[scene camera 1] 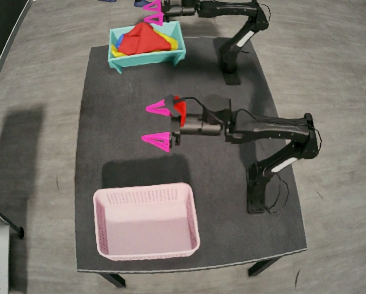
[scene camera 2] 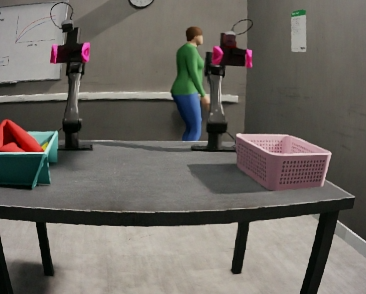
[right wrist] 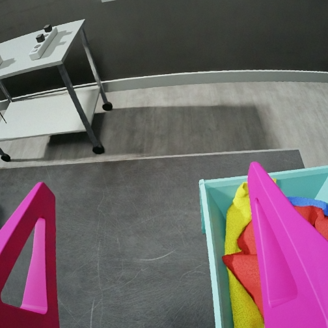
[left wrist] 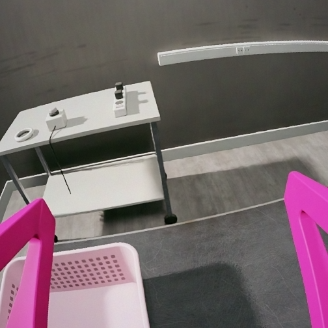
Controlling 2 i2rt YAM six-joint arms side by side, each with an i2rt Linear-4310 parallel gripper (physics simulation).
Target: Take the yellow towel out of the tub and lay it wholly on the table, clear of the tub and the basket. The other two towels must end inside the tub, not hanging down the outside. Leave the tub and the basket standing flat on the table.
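Note:
The turquoise tub [scene camera 1: 150,59] [scene camera 2: 20,167] [right wrist: 218,240] stands on the table. In it a red towel [scene camera 1: 142,40] [scene camera 2: 22,137] [right wrist: 246,275] is heaped on top. The yellow towel [scene camera 1: 173,43] [scene camera 2: 45,147] [right wrist: 237,217] shows from under it at both ends in scene camera 1; its middle is hidden. A bit of blue towel [scene camera 1: 119,42] [right wrist: 310,203] shows along one side. My right gripper [scene camera 1: 145,14] [scene camera 2: 70,53] [right wrist: 143,180] is open and empty, high above the tub's level. My left gripper [scene camera 1: 144,123] [scene camera 2: 232,57] [left wrist: 163,199] is open and empty, high above the table between tub and basket.
The pink basket [scene camera 1: 147,257] [scene camera 2: 272,177] [left wrist: 136,270] stands flat at the table's other end, empty inside. The dark table [scene camera 1: 115,90] [scene camera 2: 135,175] lies between tub and basket. A white cart [left wrist: 90,120] [right wrist: 40,70] stands on the floor beyond the table edge.

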